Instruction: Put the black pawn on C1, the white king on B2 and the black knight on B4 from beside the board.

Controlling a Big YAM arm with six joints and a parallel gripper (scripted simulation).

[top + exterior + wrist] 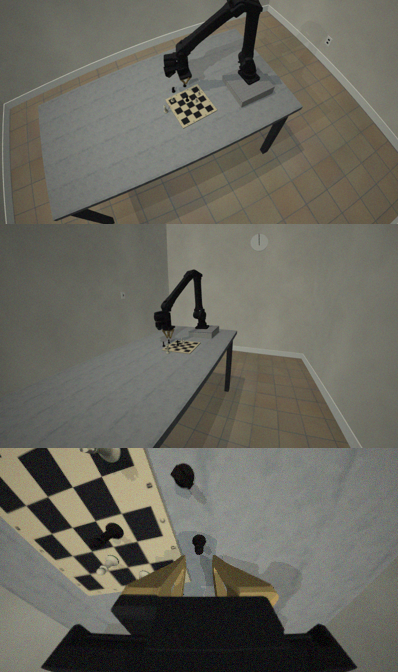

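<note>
Now: hand 40 mm above the black pawn. From my hand the other things lie so: chessboard (140 mm to the left, 50 mm below, 40 mm ahead); then white king (180 mm ahead, 110 mm to the left, 20 mm below); then black chess piece (100 mm to the left, 40 mm ahead, 20 mm below).
</note>
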